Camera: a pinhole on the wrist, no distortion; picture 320 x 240 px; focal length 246.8 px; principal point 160.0 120.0 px. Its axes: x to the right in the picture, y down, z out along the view. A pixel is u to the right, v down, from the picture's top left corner.
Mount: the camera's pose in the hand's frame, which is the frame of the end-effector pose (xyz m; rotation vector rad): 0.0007 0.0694 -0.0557 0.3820 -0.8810 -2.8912
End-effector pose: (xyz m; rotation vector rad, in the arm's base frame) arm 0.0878 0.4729 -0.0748 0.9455 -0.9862 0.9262
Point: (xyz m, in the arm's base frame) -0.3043 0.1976 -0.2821
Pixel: 286.9 148.5
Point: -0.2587 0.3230 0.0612
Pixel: 89.3 108.8
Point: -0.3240 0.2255 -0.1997
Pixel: 243.2 130.1
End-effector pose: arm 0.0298 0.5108 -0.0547 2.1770 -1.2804 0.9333
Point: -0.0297 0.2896 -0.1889
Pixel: 85.7 200.4
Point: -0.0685 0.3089 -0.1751
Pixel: 99.2 163.4
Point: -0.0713 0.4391 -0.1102
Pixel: 164.9 154.2
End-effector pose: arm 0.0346 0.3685 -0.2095 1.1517 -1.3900 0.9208
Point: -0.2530 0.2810 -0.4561
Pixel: 265.0 112.4
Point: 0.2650 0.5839 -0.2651
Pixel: behind the camera
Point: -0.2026 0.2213 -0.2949
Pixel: 152.0 160.3
